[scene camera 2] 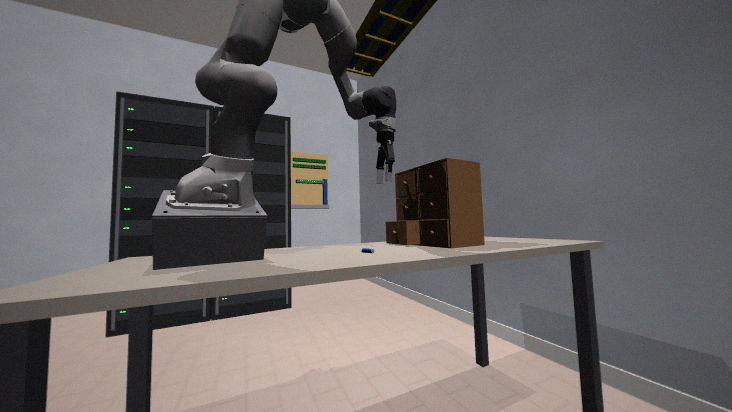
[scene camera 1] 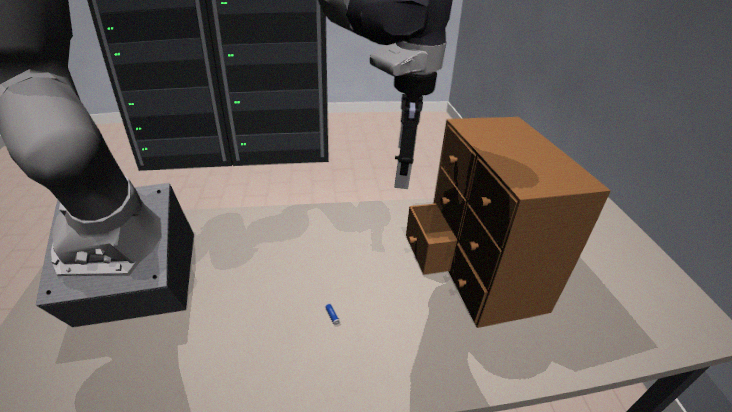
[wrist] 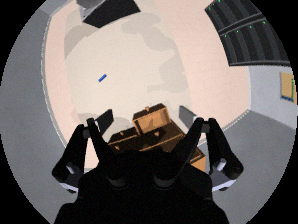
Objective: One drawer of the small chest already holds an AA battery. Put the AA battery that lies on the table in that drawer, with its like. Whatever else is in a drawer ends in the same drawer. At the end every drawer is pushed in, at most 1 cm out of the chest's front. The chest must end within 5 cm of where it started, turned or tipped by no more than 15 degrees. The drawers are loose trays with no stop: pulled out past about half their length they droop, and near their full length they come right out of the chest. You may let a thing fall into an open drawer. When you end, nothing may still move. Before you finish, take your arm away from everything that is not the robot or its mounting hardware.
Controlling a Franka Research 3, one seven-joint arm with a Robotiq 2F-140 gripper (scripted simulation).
Path:
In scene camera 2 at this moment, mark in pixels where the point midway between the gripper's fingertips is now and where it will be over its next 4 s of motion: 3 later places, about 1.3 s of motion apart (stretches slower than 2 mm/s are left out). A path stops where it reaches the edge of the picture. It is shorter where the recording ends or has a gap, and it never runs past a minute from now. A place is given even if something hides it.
My gripper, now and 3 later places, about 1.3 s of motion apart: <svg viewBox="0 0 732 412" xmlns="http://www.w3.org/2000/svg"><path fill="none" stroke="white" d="M384 182L371 171L363 175L355 178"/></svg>

